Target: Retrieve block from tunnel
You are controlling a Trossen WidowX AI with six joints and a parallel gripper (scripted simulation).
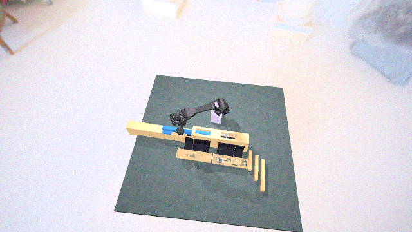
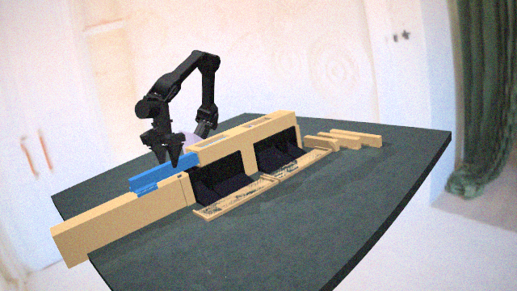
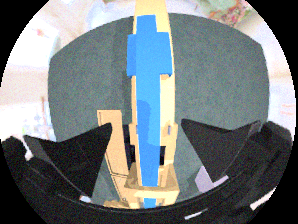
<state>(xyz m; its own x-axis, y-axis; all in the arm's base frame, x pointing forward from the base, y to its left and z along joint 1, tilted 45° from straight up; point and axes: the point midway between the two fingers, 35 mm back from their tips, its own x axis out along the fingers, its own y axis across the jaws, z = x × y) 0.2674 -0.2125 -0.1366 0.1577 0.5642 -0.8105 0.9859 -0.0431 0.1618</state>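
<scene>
The tan tunnel is 20 mm ahead of my gripper tip, 80 mm to the left of it and 60 mm below it. The rest, counted from my gripper tip: red block 30 mm behind, 310 mm to the left, 20 mm below.
</scene>
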